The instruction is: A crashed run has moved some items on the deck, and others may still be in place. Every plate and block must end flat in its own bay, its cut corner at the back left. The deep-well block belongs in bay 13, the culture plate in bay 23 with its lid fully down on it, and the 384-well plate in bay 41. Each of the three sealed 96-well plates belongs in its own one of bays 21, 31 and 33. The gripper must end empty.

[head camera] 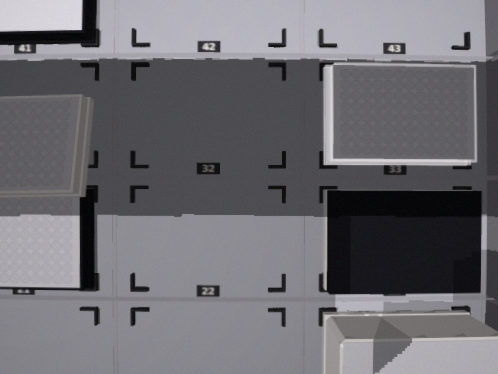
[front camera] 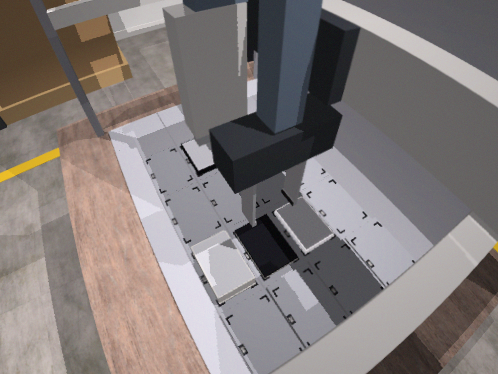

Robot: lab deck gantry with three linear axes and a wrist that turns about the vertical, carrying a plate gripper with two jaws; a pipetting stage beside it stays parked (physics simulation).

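Frame: origin at the robot's base, x left, y down, z back, level; millimetres.
Where they show: gripper, fingertip midpoint: [front camera: 269,207]; robot's base, origin of the base link: [front camera: 147,161].
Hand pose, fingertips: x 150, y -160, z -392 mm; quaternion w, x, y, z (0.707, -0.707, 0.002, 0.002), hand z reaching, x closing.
Each offset is from my fingertips to the top centre of the thing. "spot": to the spot under its first point.
My gripper [front camera: 274,212] is open and empty, its two jaws apart above the deck, left of bay 23. It does not show in the head view. In bay 23 the black lid @(dx +0, dy +143, dz -1 mm) [front camera: 266,246] [head camera: 404,242] lies nearly square on the culture plate, whose pale left edge shows. The deep-well block @(dx -107, dy +118, dz +0 mm) [front camera: 225,270] [head camera: 420,357] stands in bay 13. A sealed plate @(dx +107, dy +145, dz +0 mm) [front camera: 303,227] [head camera: 404,112] lies in bay 33. Another sealed plate @(spot: dx +80, dy +138, dz +298 mm) [head camera: 37,142] is skewed, reaching from bay 31 over the edge of the sealed plate @(dx +0, dy +145, dz +328 mm) [front camera: 199,154] [head camera: 37,245] in bay 21. A black-edged plate @(spot: dx +186, dy +145, dz +303 mm) [head camera: 40,17] is in bay 41.
The parked pipetting stage [front camera: 210,75] is a tall grey box at the back left, hiding part of the deck. Enclosure walls [front camera: 425,90] stand at the right and front. Bays 22, 32 and 42 hold no plates in the head view. Cut corners cannot be made out.
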